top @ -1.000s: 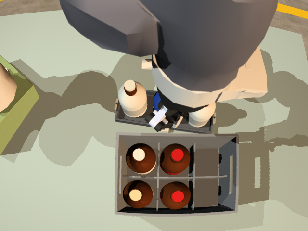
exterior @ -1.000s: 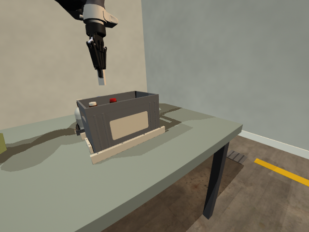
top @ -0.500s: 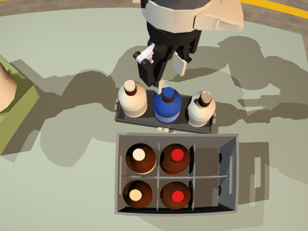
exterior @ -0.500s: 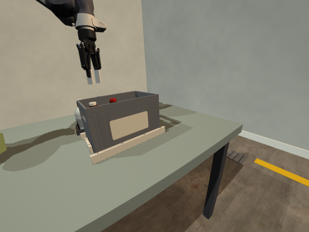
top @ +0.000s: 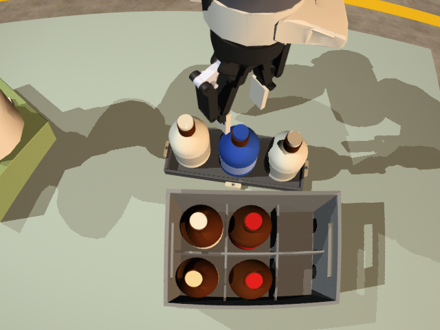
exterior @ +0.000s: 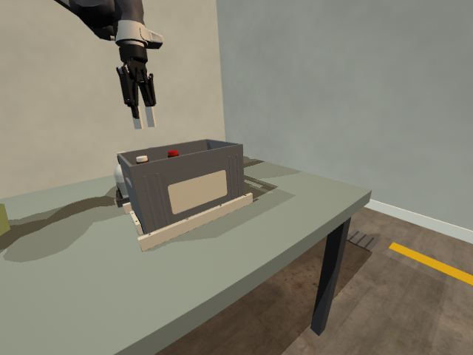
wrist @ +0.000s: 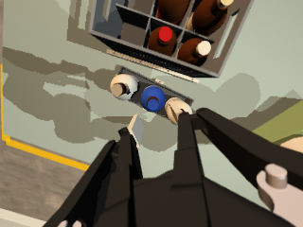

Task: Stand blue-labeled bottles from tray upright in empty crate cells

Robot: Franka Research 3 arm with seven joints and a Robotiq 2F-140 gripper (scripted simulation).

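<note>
The blue-labeled bottle is 170 mm below my hand. From my hand the other things lie so: grey crate 190 mm to the right, 170 mm below, 30 mm ahead; cream-labeled bottle 170 mm below, 90 mm behind, 20 mm to the left; dark tray 240 mm below.
</note>
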